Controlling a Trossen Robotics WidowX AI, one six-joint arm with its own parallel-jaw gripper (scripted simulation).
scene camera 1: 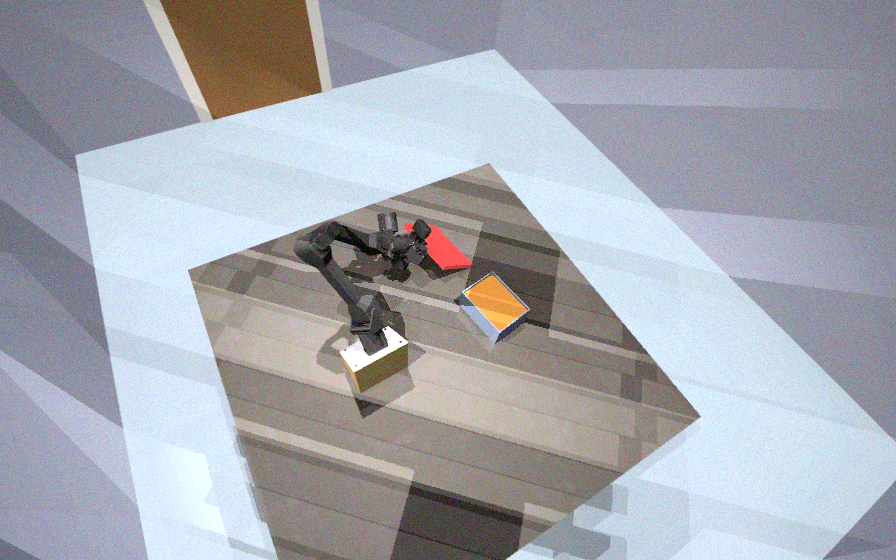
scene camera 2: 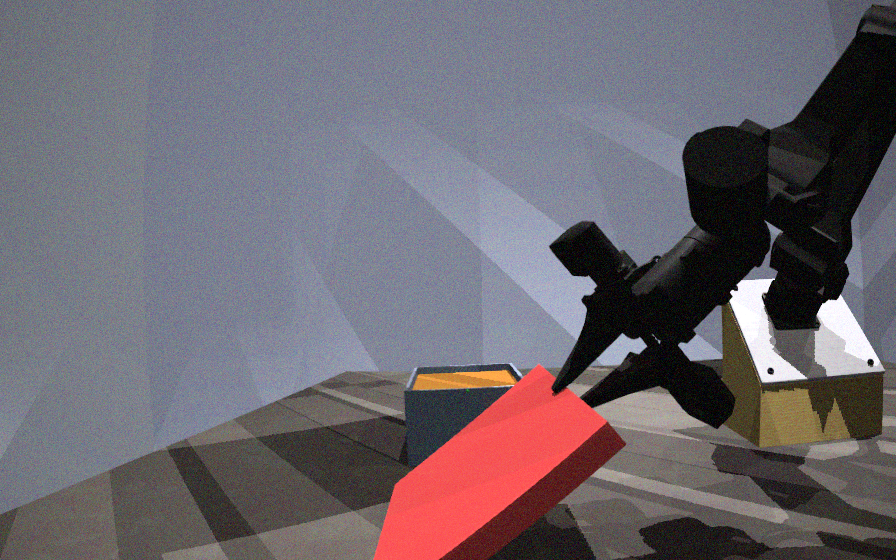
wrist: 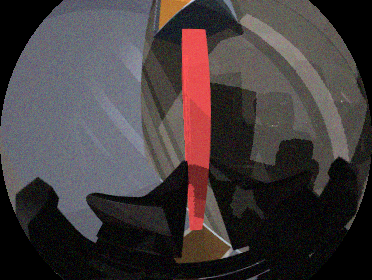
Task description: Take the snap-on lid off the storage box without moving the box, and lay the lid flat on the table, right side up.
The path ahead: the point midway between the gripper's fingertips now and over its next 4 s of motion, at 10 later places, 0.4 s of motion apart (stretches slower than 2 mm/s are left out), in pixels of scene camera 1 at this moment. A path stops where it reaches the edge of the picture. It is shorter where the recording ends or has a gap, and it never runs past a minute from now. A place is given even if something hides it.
The gripper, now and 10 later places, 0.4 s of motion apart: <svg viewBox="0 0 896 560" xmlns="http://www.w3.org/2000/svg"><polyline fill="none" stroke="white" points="425,245 425,246 424,248 424,250 424,252 424,253 424,254 421,256 416,259 410,262 408,262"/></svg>
